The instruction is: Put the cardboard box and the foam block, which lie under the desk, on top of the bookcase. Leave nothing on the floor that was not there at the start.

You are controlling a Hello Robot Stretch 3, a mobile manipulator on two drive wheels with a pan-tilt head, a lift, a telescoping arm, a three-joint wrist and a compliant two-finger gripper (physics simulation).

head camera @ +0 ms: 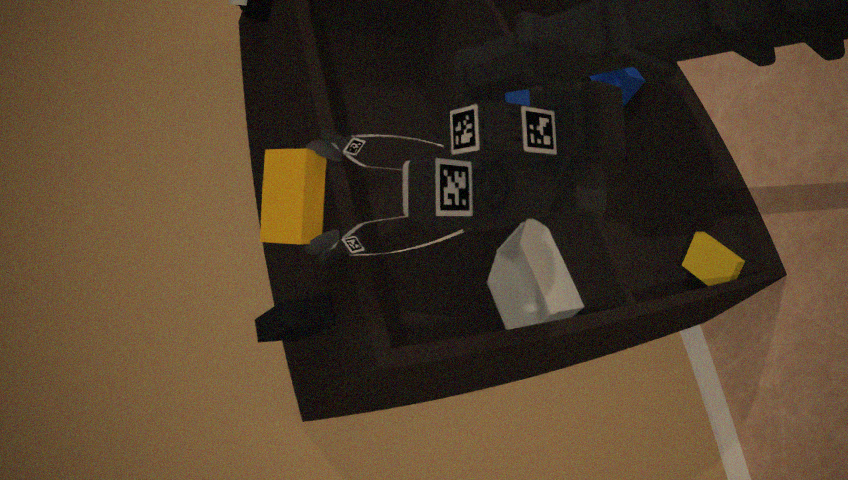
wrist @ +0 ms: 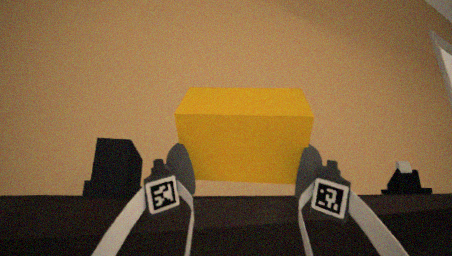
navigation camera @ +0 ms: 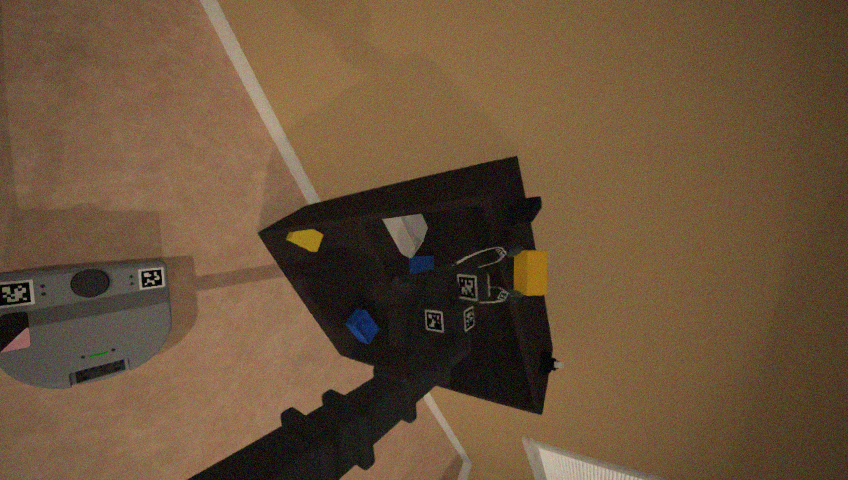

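The foam block, a yellow-orange brick, is between the two fingertips of my gripper, which is shut on its ends. The dark brown bookcase appears on its side in the head and navigation views. My wrist is in front of its upper part. In the wrist view the block shows just above the bookcase's top edge; its exact gap to the top board is unclear. The cardboard box does not show in these views.
A black object and a tape dispenser stand on top, either side of the block. The shelves hold a grey-white object, a yellow piece and blue objects. My base is on the floor.
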